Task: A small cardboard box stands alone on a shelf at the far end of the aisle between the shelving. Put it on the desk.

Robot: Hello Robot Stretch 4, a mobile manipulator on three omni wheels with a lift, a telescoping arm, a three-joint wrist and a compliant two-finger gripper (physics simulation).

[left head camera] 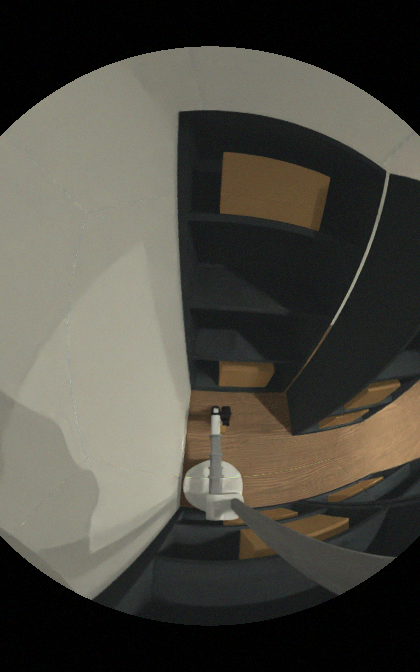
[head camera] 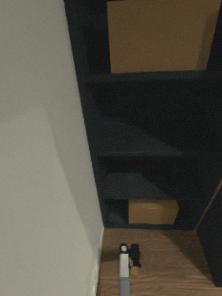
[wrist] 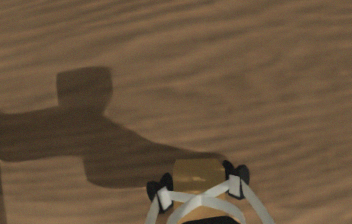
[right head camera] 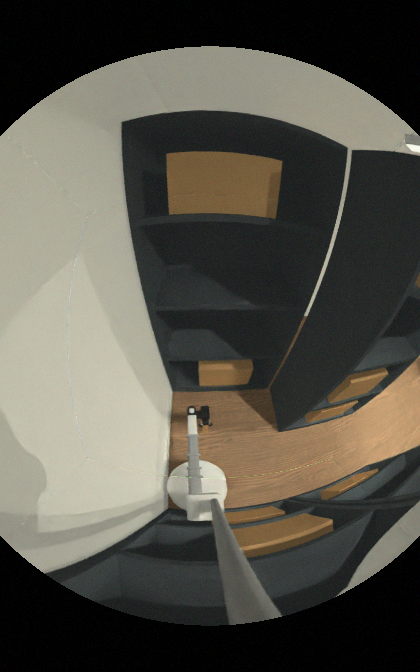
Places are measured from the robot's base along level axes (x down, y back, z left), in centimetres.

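Pixels of known places: gripper, between the fingertips: (head camera: 134, 266) (wrist: 197, 178).
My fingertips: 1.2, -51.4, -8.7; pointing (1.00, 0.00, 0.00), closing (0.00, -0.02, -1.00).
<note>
Behind a point stands the place of what it marks, as x, y, z.
The small cardboard box (head camera: 134, 271) @[-3.5, -46.8, -8.2] (left head camera: 223, 429) (right head camera: 205, 429) (wrist: 199, 169) @[-3.6, -53.4, -9.0] is low over or on the wooden floor, in front of the end shelving. In the wrist view it is at the bottom centre, with a black fingertip against each side. My gripper (head camera: 134, 263) @[1.2, -51.4, -8.7] (wrist: 197, 178) @[1.2, -51.4, -8.7] is shut on it, the fingers held apart by its width. The gripper's linkage and palm hide the near part of the box. I cannot tell whether the box touches the floor. The desk does not show in these views.
Dark shelving (head camera: 150, 153) @[-95.2, -84.9, -18.4] (left head camera: 240, 311) (right head camera: 225, 306) with large cardboard boxes stands ahead. A pale wall (head camera: 40, 165) @[-125.5, -40.6, 23.4] (left head camera: 125, 325) runs close on the left. A dark shelf side panel (left head camera: 350, 320) (right head camera: 330, 310) stands on the right, and more shelving (left head camera: 200, 575) stands behind my base.
</note>
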